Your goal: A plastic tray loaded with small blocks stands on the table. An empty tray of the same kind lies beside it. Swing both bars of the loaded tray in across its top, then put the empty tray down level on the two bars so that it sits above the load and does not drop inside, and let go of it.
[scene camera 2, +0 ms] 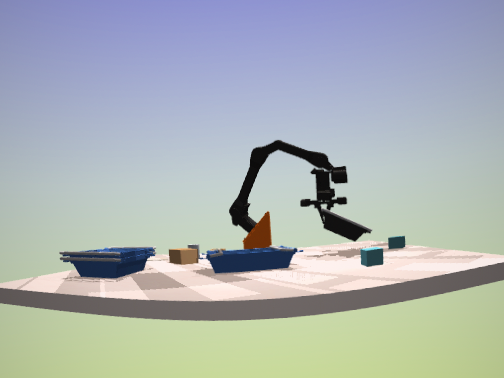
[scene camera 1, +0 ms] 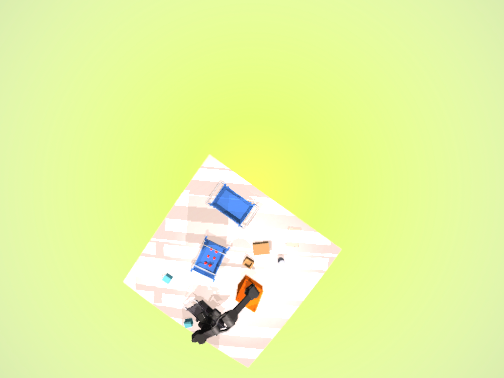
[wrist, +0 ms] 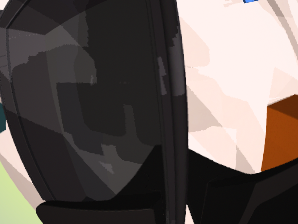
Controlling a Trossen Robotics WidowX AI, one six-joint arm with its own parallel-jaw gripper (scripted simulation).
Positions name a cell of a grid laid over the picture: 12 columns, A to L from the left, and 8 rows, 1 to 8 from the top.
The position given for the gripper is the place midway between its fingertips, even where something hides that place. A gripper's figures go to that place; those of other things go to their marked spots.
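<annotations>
The gripper (wrist: G6) is 10 cm from the lens, and there's a black tray (wrist: D4) that's 13 cm from the lens.
</annotations>
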